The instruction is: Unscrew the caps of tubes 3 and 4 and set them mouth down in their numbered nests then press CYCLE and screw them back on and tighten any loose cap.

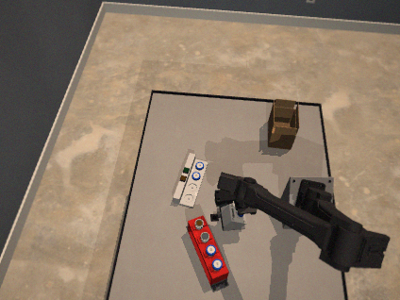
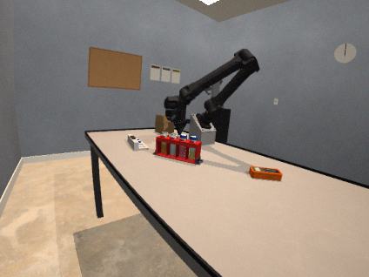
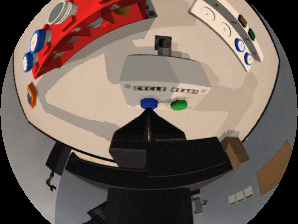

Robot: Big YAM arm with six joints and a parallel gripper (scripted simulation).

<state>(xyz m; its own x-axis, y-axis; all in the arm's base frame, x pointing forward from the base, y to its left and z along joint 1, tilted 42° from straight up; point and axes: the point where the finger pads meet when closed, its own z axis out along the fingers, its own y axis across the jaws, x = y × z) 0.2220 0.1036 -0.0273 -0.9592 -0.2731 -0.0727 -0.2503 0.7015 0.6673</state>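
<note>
The blue key is 2 cm below my hand. The rest, counted from my hand: green key 1 cm ahead, 4 cm to the right, 2 cm below; then key housing 3 cm ahead, 2 cm to the right, 4 cm below; then blue tube cap 18 cm ahead, 22 cm to the right, 8 cm below.
</note>
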